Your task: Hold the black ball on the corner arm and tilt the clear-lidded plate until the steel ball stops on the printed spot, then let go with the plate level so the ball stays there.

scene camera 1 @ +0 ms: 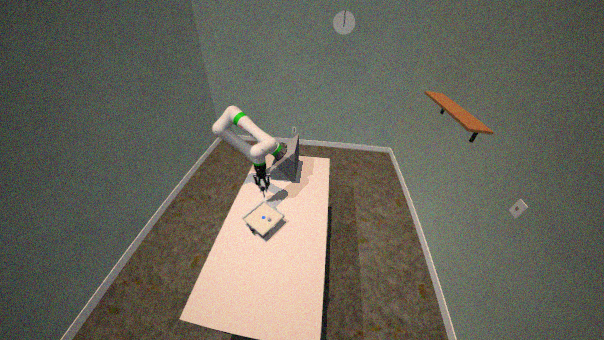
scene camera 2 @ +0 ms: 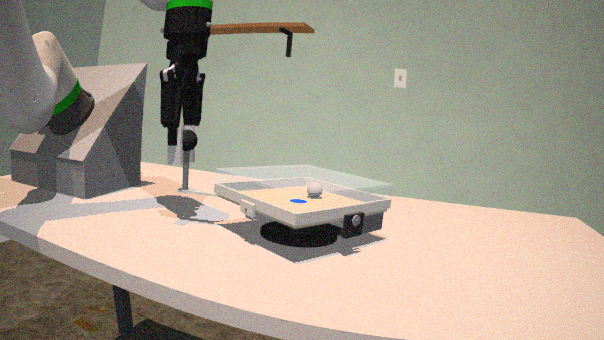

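Observation:
The plate [scene camera 1: 257, 226] [scene camera 2: 300, 219], a square tray with pale walls and a clear lid [scene camera 2: 345, 177], stands on a black round base [scene camera 2: 300, 235] and looks close to level. The steel ball [scene camera 1: 269, 220] [scene camera 2: 314, 189] is on its floor, beside the blue printed spot [scene camera 1: 263, 217] [scene camera 2: 298, 201] and apart from it. The black ball [scene camera 2: 189, 140] tops a thin post on the corner arm [scene camera 2: 185, 172]. My gripper [scene camera 1: 263, 189] [scene camera 2: 183, 145] points down and is shut on the black ball, which the fingers partly hide.
The robot's grey wedge-shaped mount [scene camera 1: 290, 167] [scene camera 2: 117, 135] stands on the table [scene camera 1: 270, 280] [scene camera 2: 450, 280] behind the gripper. A brown wall shelf [scene camera 1: 460, 112] [scene camera 2: 260, 28] is mounted well away from the table.

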